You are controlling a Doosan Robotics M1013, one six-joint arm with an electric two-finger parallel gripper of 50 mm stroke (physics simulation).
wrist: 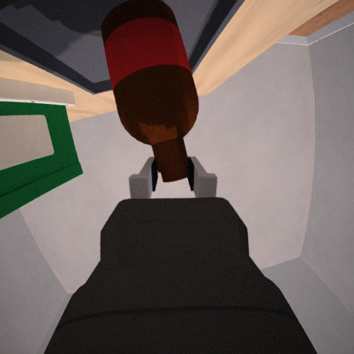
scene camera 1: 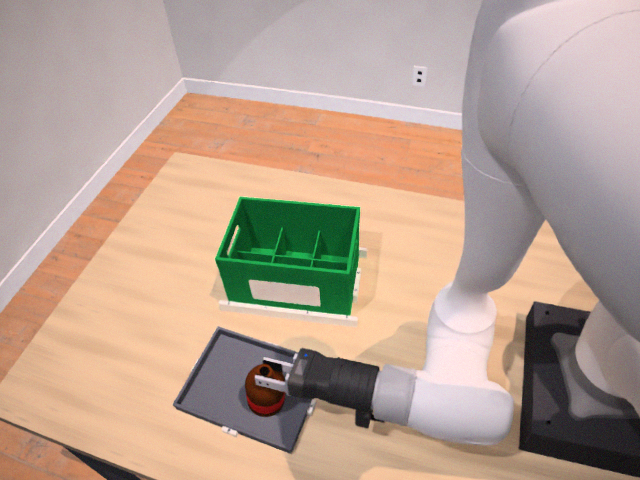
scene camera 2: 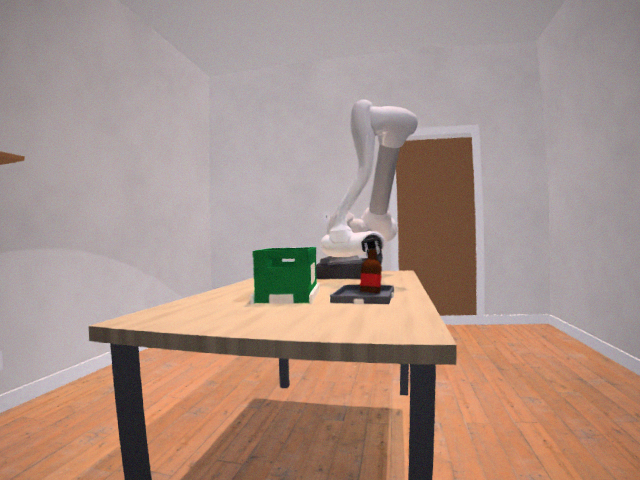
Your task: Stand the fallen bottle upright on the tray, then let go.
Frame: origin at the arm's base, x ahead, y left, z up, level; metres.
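Seen in the pictures: gripper, fingertip midpoint: (scene camera 1: pixel 259 370) (scene camera 2: pixel 371 252); arm's base, origin of the base link: (scene camera 1: pixel 606 377) (scene camera 2: pixel 344 262).
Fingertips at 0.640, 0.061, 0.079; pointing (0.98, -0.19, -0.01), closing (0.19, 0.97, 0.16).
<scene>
Offsets run from my fingertips to a thing's middle, as dx, dy, dz. "spot": to the spot under its first point.
The brown bottle @[+0.000, -0.004, -0.068] (scene camera 1: pixel 265 395) (scene camera 2: pixel 370 279) (wrist: pixel 152 90) with a red label is upright, neck up, over the grey tray @[+0.043, -0.035, -0.143] (scene camera 1: pixel 206 361) (scene camera 2: pixel 341 298). In scene camera 2 its base is at the level of the tray; whether it bears fully on the tray floor I cannot tell. My gripper (scene camera 1: pixel 268 373) (scene camera 2: pixel 372 248) (wrist: pixel 172 167) is shut on the bottle's neck, reaching in level from the arm's side, with one finger on each side of the neck. The tray also shows behind the bottle in the wrist view.
A green crate @[-0.014, -0.308, -0.068] (scene camera 1: pixel 289 266) (scene camera 2: pixel 284 289) (wrist: pixel 70 145) with dividers stands beside the tray, with white strips @[spot: -0.014, -0.206, -0.125] (scene camera 1: pixel 289 311) along its foot. Small white blocks @[spot: +0.068, +0.060, -0.140] (scene camera 1: pixel 229 430) sit at the tray's edges. The arm's dark base plate (scene camera 1: pixel 537 377) is at the right in scene camera 1.
</scene>
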